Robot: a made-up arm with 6 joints. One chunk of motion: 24 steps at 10 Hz.
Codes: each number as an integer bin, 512 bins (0 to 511) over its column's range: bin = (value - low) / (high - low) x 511, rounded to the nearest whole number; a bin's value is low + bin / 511 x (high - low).
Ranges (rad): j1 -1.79..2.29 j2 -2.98..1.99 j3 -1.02..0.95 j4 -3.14..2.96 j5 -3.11..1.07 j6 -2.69..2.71
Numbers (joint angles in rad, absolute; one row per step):
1: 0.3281 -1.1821 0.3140 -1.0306 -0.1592 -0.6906
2: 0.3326 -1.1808 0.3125 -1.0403 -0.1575 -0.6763
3: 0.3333 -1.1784 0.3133 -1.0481 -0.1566 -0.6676
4: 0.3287 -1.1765 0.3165 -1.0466 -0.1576 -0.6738
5: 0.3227 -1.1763 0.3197 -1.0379 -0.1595 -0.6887
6: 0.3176 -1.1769 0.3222 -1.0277 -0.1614 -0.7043
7: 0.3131 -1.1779 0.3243 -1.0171 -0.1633 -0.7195
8: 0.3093 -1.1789 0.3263 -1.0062 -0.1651 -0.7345
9: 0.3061 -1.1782 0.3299 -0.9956 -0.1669 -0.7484
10: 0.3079 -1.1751 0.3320 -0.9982 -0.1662 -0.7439
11: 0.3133 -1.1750 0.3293 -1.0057 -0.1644 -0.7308
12: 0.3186 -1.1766 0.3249 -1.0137 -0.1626 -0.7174
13: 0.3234 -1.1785 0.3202 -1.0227 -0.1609 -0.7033
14: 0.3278 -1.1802 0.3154 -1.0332 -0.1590 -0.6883
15: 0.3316 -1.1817 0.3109 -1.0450 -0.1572 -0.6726
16: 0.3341 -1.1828 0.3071 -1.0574 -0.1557 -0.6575
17: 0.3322 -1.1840 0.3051 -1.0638 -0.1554 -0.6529
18: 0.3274 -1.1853 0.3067 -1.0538 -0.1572 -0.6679
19: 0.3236 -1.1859 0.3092 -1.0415 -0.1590 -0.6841
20: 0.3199 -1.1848 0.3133 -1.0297 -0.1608 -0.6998
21: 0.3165 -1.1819 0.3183 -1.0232 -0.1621 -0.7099
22: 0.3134 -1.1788 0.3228 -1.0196 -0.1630 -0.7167
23: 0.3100 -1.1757 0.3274 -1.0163 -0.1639 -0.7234
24: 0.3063 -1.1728 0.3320 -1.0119 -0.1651 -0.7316
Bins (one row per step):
1: 265 185 346 177 361 189
2: 266 185 346 176 361 191
3: 266 185 346 175 361 191
4: 265 185 347 175 361 191
5: 265 185 348 176 361 189
6: 264 185 348 177 360 188
7: 263 185 349 178 360 186
8: 263 185 349 179 360 185
9: 263 185 350 180 360 184
10: 263 186 351 179 360 184
11: 263 186 350 179 360 185
12: 264 185 349 178 360 187
13: 265 185 348 177 361 188
14: 265 185 346 176 361 189
15: 266 185 345 175 361 191
16: 266 185 344 174 361 192
17: 266 185 344 174 361 193
18: 265 185 344 175 361 191
19: 265 184 345 176 361 190
20: 264 185 346 177 361 188
21: 264 185 347 177 360 187
22: 263 185 348 178 360 187
23: 263 186 350 178 360 186
24: 263 186 351 178 360 185

